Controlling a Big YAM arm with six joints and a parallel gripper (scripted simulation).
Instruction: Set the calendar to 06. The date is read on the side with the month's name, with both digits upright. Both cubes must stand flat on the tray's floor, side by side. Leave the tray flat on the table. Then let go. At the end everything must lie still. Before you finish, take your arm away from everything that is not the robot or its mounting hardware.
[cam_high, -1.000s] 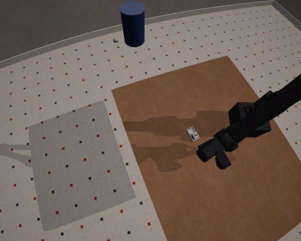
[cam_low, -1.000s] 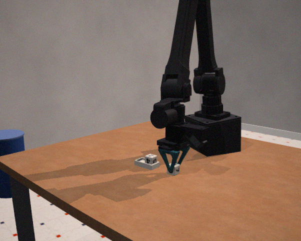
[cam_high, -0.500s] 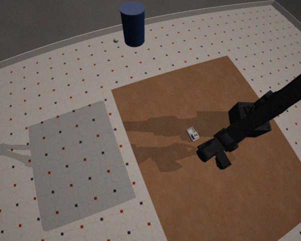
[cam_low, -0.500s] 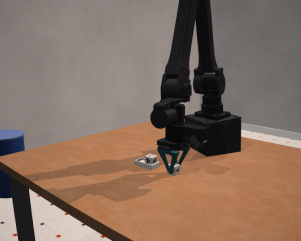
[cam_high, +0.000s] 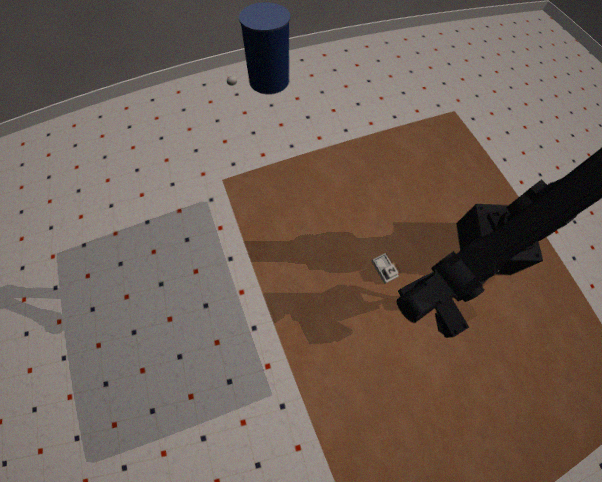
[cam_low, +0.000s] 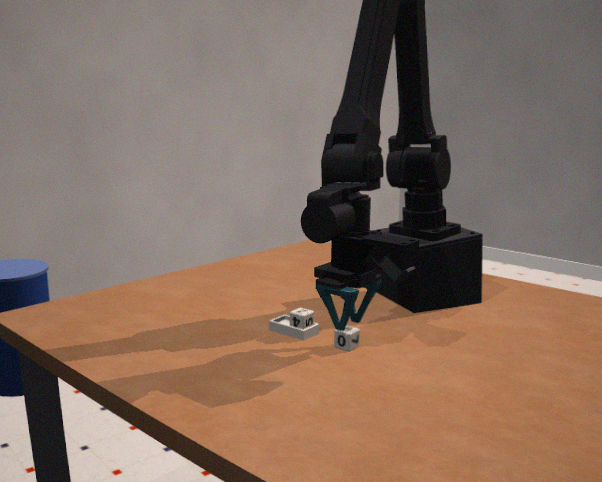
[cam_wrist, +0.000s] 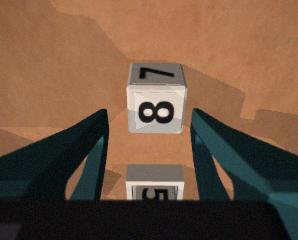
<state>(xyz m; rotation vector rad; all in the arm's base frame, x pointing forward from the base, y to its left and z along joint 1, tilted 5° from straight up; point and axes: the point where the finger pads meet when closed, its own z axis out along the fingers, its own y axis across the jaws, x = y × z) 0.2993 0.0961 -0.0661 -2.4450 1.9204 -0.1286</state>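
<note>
The white digit cube is 3 cm below my hand. Round my hand: white tray: 10 cm to the right, 3 cm below, 3 cm ahead.
</note>
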